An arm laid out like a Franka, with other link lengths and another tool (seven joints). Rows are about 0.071 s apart.
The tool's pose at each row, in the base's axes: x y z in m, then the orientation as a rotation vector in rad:
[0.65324 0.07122 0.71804 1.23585 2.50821 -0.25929]
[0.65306 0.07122 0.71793 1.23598 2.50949 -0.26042]
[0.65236 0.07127 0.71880 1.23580 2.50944 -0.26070]
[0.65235 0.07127 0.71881 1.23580 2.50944 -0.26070]
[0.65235 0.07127 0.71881 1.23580 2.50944 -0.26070]
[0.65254 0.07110 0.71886 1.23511 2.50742 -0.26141]
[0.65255 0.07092 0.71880 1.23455 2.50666 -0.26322]
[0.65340 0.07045 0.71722 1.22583 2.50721 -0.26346]
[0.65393 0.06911 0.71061 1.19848 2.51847 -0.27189]
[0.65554 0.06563 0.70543 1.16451 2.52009 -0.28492]
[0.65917 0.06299 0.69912 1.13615 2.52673 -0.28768]
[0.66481 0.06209 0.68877 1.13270 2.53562 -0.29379]
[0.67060 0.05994 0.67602 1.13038 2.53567 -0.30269]
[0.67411 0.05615 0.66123 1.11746 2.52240 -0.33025]
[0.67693 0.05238 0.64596 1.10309 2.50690 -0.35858]
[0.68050 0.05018 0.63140 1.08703 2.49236 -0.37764]
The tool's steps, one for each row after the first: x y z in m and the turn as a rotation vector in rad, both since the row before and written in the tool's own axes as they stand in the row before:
[0.00014 -0.00014 0.00006 0.00114 0.00084 -0.00055]
[0.00011 -0.00054 -0.00097 0.00012 -0.00018 -0.00012]
[0.00000 -0.00001 -0.00001 0.00000 0.00000 0.00000]
[0.00000 0.00000 0.00000 0.00000 0.00000 0.00000]
[-0.00025 0.00005 0.00005 -0.00030 -0.00211 0.00027]
[-0.00012 -0.00010 0.00011 0.00081 -0.00127 -0.00026]
[-0.00024 0.00042 0.00179 -0.00220 -0.00319 -0.00532]
[0.00121 -0.00028 0.00665 0.00090 -0.00374 -0.02130]
[-0.00147 -0.00078 0.00623 -0.00038 -0.01516 -0.02228]
[-0.00154 0.00131 0.00748 -0.00421 -0.00628 -0.01961]
[0.00004 0.00406 0.01110 0.00539 0.00493 -0.00611]
[-0.00004 0.00352 0.01372 0.00535 -0.00263 -0.00257]
[0.00111 0.00091 0.01560 0.01185 -0.02164 -0.00648]
[0.00208 0.00063 0.01583 0.01172 -0.02406 -0.00671]
[0.00270 0.00237 0.01472 0.00541 -0.02214 -0.00680]

